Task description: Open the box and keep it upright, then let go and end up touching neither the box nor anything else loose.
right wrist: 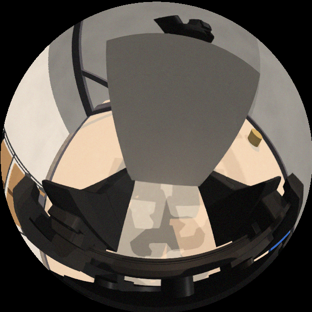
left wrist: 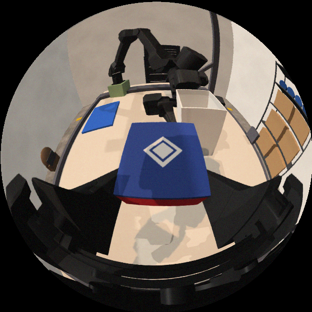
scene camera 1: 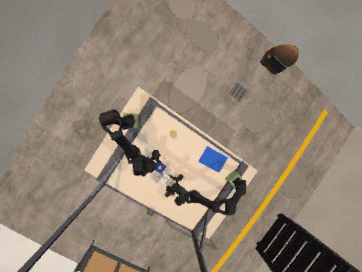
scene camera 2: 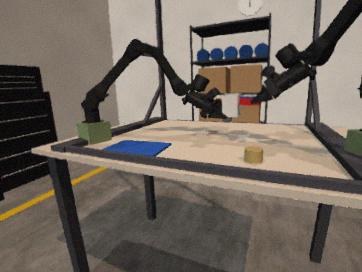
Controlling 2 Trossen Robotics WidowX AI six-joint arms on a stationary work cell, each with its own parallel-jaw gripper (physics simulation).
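Places are measured from the left arm's base along level axes (x down, y ahead, z right), in centimetres.
Pixels of known places: left gripper, fingertip midpoint: (scene camera 1: 158, 166) (scene camera 2: 251, 102); right gripper, fingertip midpoint: (scene camera 1: 165, 178) (scene camera 2: 228, 116); left arm's base, link origin: (scene camera 1: 129, 120); right arm's base, link origin: (scene camera 1: 237, 182) (scene camera 2: 93, 121).
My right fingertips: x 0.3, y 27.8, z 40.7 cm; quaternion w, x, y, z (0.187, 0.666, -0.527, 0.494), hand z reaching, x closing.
Note:
For each thing: its top centre in the pictures, then the offset to it from my right fingertips. Level surfaces: height alone.
- lid, top centre: (scene camera 2: 250, 96) (scene camera 1: 159, 167) dz -10.7, dx -9.0, dy -4.9 cm
- flat blue mat, top centre: (scene camera 2: 136, 146) (scene camera 1: 213, 159) dz -14.0, dx +7.1, dy +38.4 cm
- small brass-coloured cylinder, top centre: (scene camera 2: 253, 148) (scene camera 1: 173, 134) dz -32.8, dx +4.4, dy +3.8 cm
- table, surface height: dx +7.9 cm
The box is apart from its lid. Its pale open-topped body (scene camera 1: 165, 179) (scene camera 2: 230, 104) (left wrist: 202, 122) (right wrist: 175, 105) is upright and appears raised off the table. My right gripper (scene camera 1: 171, 184) (scene camera 2: 223, 117) (right wrist: 165, 169) is shut on it low on its sides. The lid (scene camera 1: 160, 168) (scene camera 2: 248, 101) (left wrist: 162, 175), with a blue top, red sides and a white diamond mark, is in my left gripper (scene camera 1: 156, 165) (scene camera 2: 255, 100) (left wrist: 161, 171), shut on it. The lid is beside the box and clear of its opening. The inside bottom of the box is hidden.
A flat blue mat (scene camera 1: 213, 159) (scene camera 2: 137, 147) (left wrist: 101, 117) and a small brass-coloured cylinder (scene camera 1: 173, 134) (scene camera 2: 253, 154) (right wrist: 255, 137) are on the table (scene camera 1: 131, 190) (scene camera 2: 200, 140). Dark frame rails edge the tabletop, and dark uprights rise from it.

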